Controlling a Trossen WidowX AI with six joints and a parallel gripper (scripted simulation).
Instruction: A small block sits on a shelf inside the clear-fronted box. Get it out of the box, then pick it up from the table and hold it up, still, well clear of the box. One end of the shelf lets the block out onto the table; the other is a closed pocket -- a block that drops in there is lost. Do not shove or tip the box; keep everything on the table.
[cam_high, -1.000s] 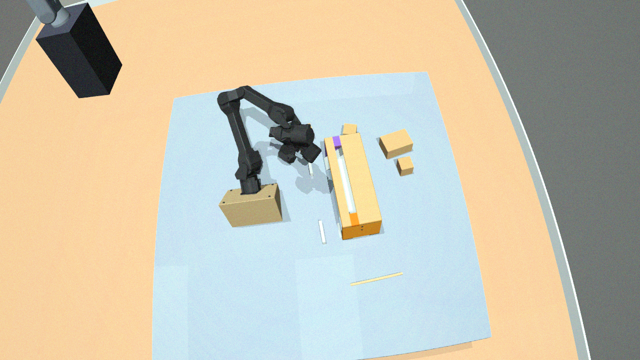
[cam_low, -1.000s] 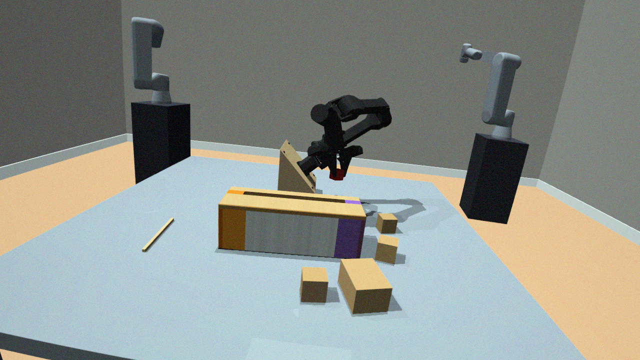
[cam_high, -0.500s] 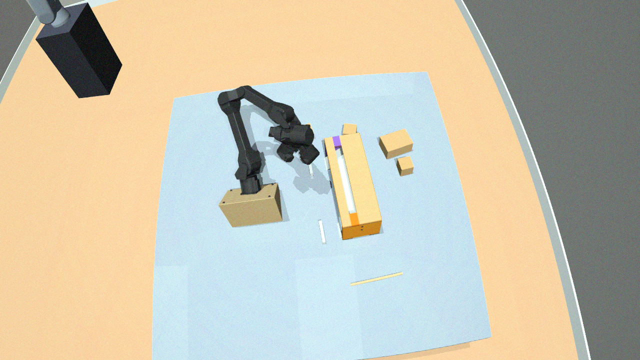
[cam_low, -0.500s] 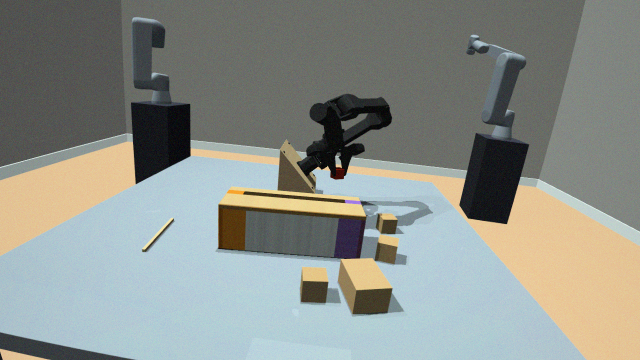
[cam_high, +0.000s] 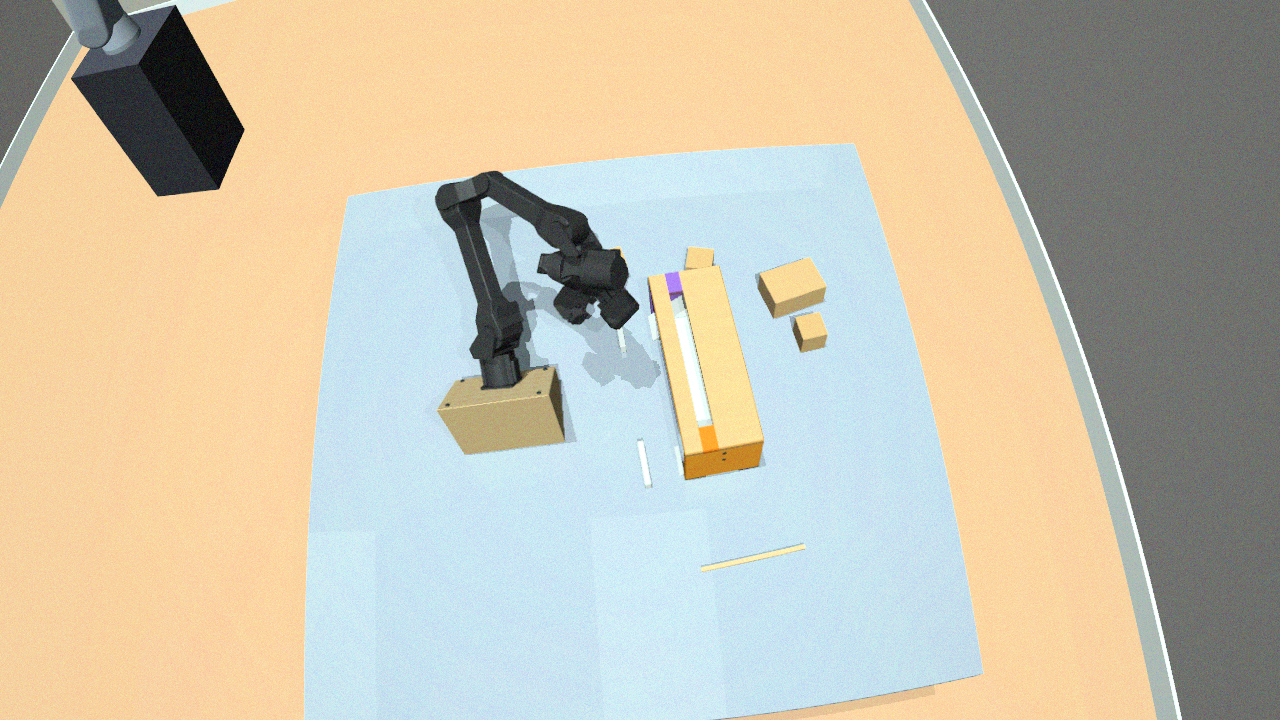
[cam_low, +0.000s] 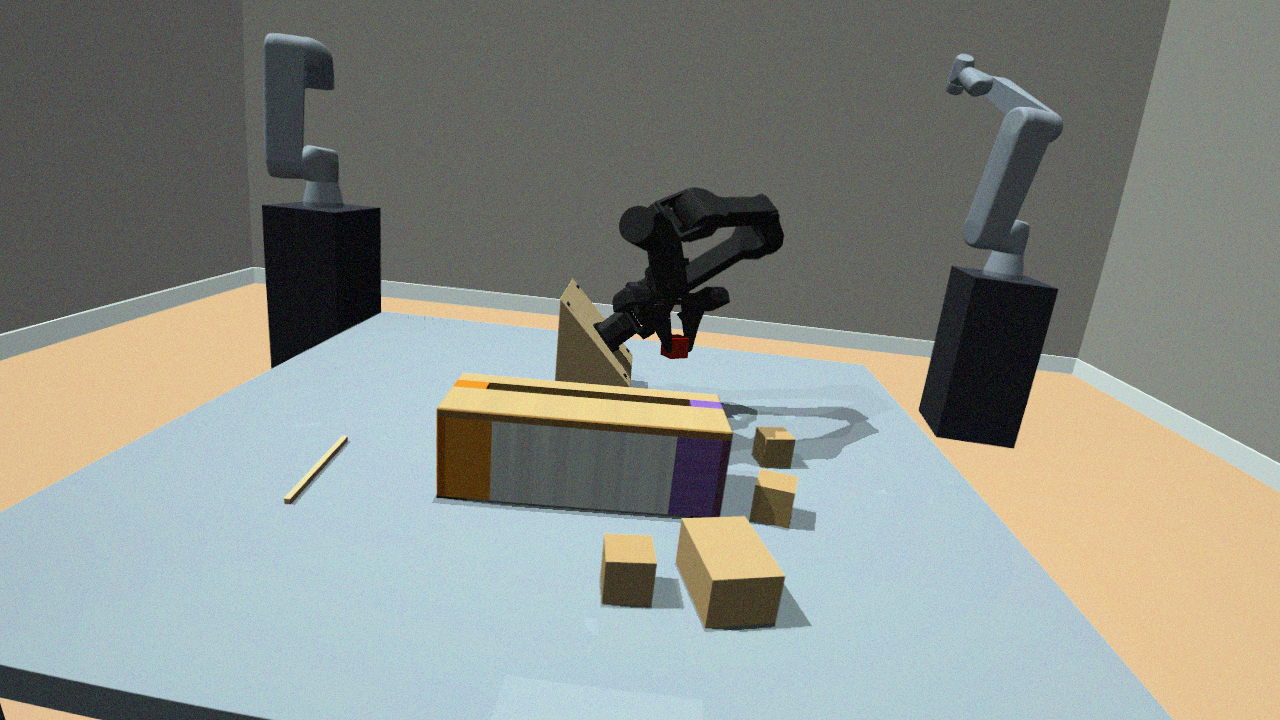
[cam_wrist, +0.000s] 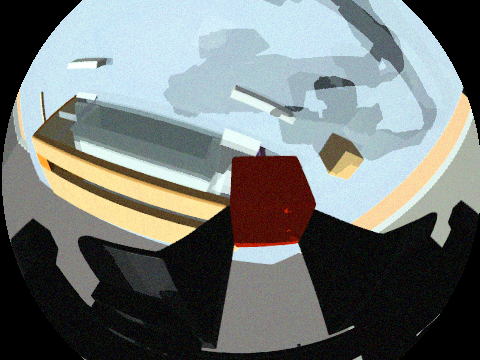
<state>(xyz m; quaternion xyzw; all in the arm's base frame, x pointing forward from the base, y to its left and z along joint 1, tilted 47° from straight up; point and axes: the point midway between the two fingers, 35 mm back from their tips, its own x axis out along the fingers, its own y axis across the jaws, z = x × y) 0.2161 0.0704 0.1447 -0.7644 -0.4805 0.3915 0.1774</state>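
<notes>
Right now my gripper tip is 10 mm past the red block and 10 mm to the left of it. Also, from my gripper tip: thin wooden stick 260 mm ahead, 460 mm to the right, 170 mm below.
</notes>
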